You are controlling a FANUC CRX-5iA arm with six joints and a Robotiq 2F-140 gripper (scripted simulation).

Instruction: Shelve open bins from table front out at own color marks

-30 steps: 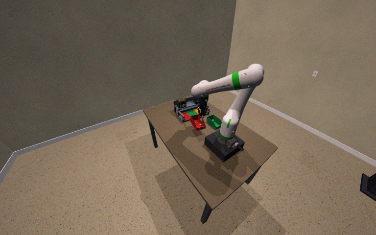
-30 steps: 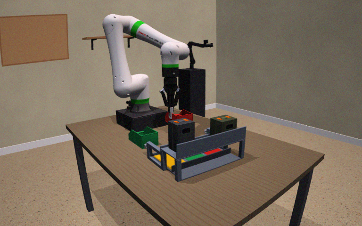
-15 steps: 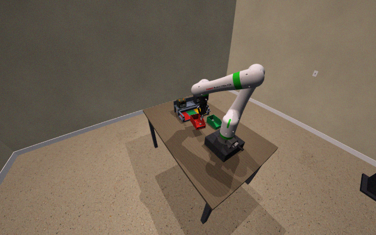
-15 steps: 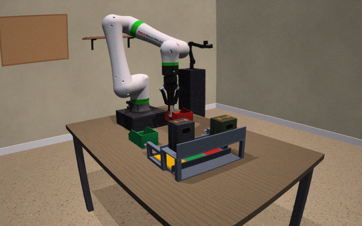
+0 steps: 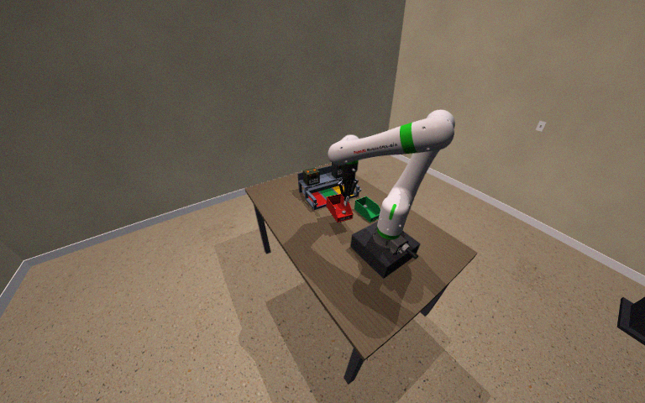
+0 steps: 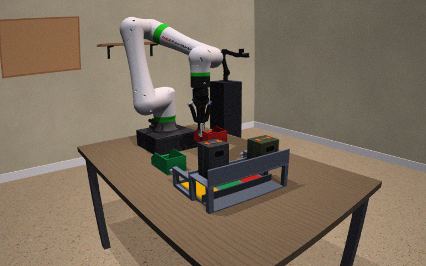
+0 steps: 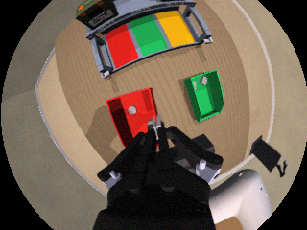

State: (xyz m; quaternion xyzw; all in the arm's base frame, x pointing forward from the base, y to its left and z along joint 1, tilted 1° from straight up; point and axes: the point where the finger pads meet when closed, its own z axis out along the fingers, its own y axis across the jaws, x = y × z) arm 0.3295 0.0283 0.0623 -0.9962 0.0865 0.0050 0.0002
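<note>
Right now the red bin is 50 mm to the left of my hand and 40 mm below it. The rest, counted from my hand: green bin: 180 mm to the right, 120 mm below, 20 mm behind; then olive box: 390 mm ahead, 30 mm to the left, 10 mm below; then black box: 370 mm ahead, 200 mm to the right.
</note>
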